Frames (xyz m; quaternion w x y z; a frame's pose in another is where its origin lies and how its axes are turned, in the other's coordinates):
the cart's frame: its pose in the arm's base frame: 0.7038 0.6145 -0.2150 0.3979 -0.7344 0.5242 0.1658
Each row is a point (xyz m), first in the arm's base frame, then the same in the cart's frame.
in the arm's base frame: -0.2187 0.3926 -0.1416
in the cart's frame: -0.2717 0.8316 -0.3746
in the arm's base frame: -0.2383 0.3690 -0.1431
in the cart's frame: -0.2634 0.8530 -0.3949
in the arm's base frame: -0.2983 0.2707 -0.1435
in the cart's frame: -0.2241 0.9205 -0.4796
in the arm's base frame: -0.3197 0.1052 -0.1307
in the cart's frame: -0.1355 0.9566 -0.6169
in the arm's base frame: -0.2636 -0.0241 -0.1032
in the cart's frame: -0.0489 0.9120 -0.7225
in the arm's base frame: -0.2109 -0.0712 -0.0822
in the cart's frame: -0.0119 0.8622 -0.7622
